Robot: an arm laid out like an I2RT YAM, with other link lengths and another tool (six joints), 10 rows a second.
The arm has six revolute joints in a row. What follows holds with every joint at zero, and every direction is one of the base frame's.
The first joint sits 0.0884 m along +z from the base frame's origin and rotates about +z.
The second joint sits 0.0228 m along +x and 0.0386 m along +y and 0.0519 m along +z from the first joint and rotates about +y.
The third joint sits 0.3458 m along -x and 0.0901 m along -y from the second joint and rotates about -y.
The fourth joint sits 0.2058 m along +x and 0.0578 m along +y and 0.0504 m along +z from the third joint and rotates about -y.
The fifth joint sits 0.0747 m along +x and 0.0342 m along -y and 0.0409 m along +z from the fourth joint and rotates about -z.
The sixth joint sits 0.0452 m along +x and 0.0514 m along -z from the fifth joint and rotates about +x.
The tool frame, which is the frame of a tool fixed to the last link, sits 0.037 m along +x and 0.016 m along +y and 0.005 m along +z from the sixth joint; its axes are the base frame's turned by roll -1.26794, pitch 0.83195 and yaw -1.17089 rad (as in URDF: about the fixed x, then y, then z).
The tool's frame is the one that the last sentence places.
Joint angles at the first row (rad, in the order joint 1, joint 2, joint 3, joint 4, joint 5, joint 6):
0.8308, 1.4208, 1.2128, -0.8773, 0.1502, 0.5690
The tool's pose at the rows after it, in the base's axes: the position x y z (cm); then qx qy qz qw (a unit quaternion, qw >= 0):
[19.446 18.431 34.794 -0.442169 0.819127 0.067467 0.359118]
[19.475 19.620 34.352 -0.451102 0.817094 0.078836 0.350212]
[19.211 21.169 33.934 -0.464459 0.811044 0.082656 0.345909]
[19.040 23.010 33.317 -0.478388 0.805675 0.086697 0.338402]
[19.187 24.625 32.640 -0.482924 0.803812 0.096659 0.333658]
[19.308 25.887 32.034 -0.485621 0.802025 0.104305 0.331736]
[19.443 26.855 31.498 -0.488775 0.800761 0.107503 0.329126]
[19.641 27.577 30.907 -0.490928 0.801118 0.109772 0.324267]
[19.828 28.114 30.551 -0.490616 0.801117 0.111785 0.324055]
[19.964 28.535 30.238 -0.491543 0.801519 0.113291 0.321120]
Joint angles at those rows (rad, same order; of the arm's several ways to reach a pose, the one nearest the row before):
0.8757, 1.4477, 1.2246, -0.8746, 0.1709, 0.5729
0.8968, 1.4774, 1.2321, -0.8635, 0.1509, 0.5778
0.9402, 1.5083, 1.2420, -0.8516, 0.1569, 0.5892
0.9823, 1.5520, 1.2582, -0.8390, 0.1588, 0.6001
1.0041, 1.5937, 1.2686, -0.8106, 0.1452, 0.6122
1.0200, 1.6259, 1.2734, -0.7814, 0.1360, 0.6214
1.0310, 1.6537, 1.2797, -0.7629, 0.1320, 0.6256
1.0353, 1.6792, 1.2835, -0.7486, 0.1250, 0.6274
1.0381, 1.6961, 1.2862, -0.7332, 0.1225, 0.6307
1.0398, 1.7114, 1.2912, -0.7272, 0.1177, 0.6317

